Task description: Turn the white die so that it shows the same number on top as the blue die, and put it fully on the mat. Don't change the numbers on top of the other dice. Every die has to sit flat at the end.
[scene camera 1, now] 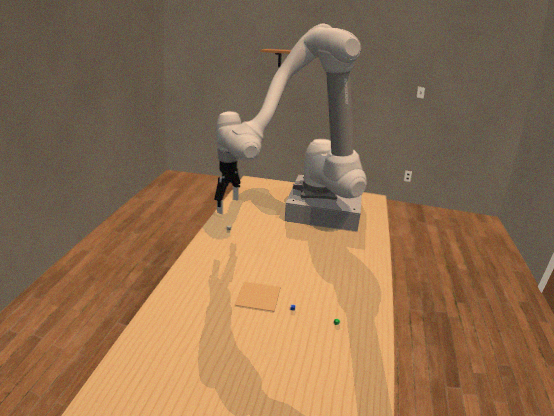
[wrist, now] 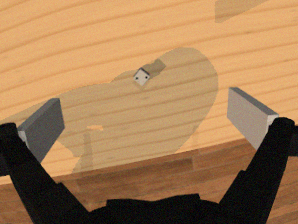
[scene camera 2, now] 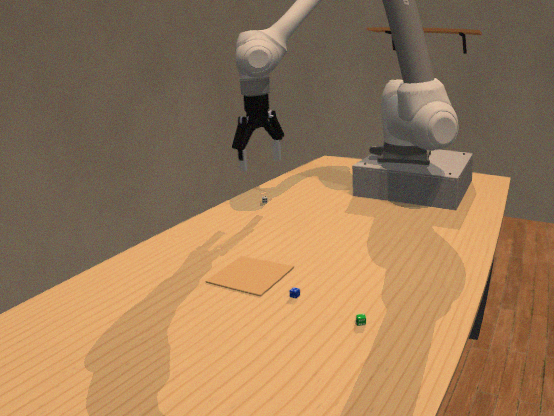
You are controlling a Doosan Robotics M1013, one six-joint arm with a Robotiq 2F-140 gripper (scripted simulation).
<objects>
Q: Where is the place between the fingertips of my gripper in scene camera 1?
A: At 228,206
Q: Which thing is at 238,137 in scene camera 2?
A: My gripper.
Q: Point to a tan mat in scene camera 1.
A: At 252,295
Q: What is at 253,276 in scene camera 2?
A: A tan mat.
</objects>
